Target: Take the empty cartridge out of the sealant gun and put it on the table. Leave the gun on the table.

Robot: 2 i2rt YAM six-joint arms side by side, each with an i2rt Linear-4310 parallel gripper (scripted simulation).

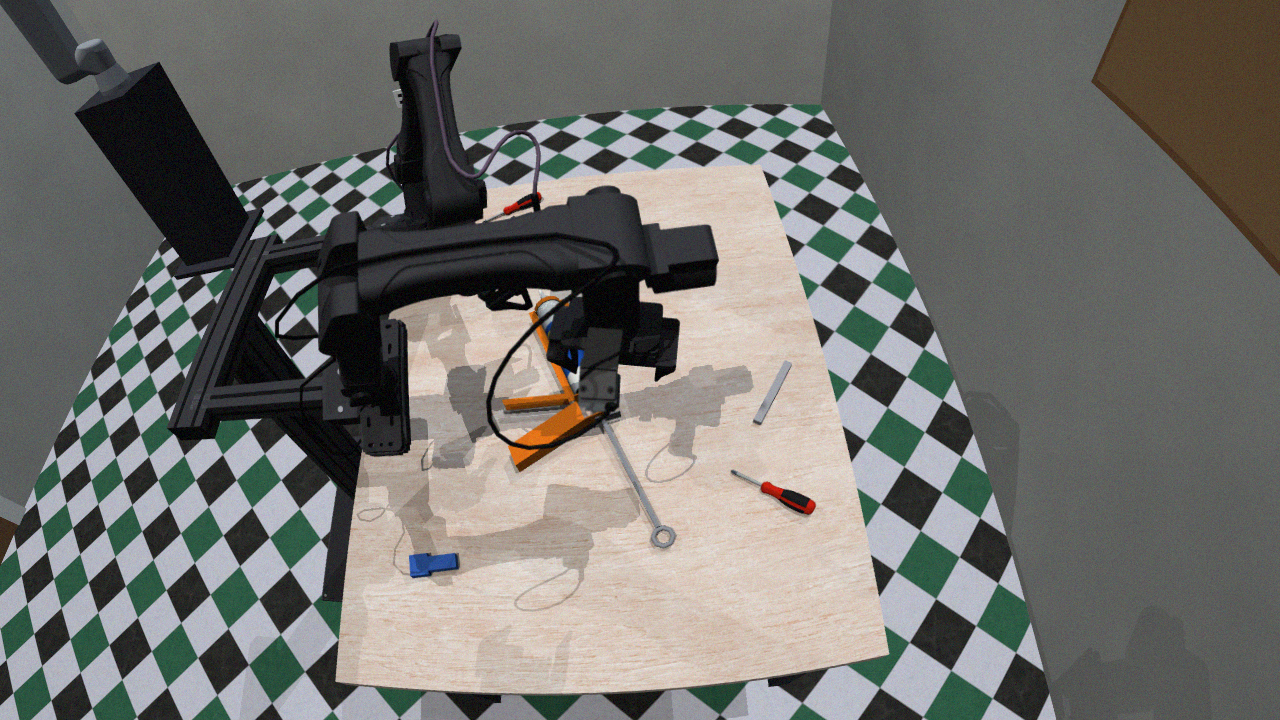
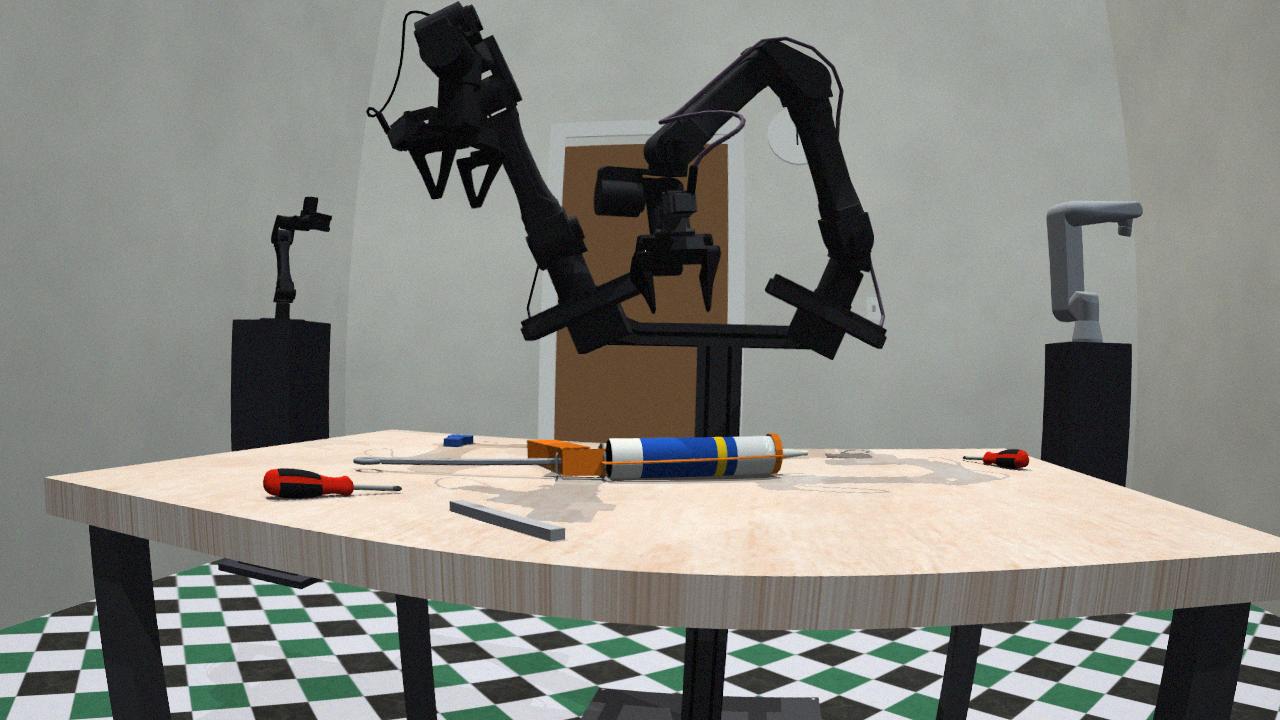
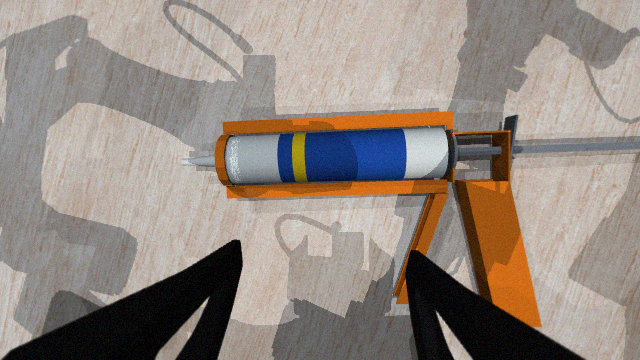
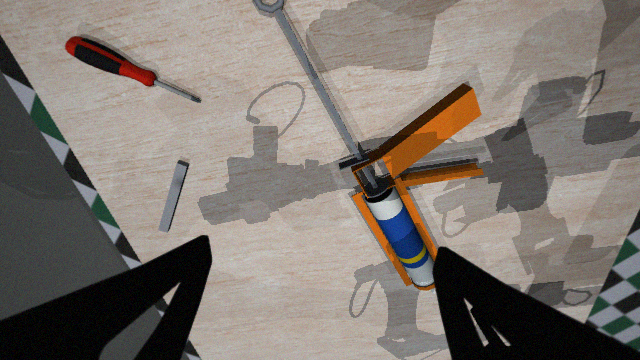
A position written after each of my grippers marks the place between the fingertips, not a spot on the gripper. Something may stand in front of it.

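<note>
Left gripper [image 1: 524, 291], right gripper [image 1: 616, 373]. Left gripper [image 2: 681, 310], right gripper [image 2: 457, 203]. Grey bar [image 2: 538, 529], red-black screwdriver [image 2: 1012, 458]. Another red-black screwdriver [image 2: 284, 482]. Orange sealant gun [image 3: 489, 214], left gripper [image 3: 324, 256]. Grey bar out of frame in image 3. Right gripper [image 4: 322, 252], grey bar [image 4: 181, 168].
</note>
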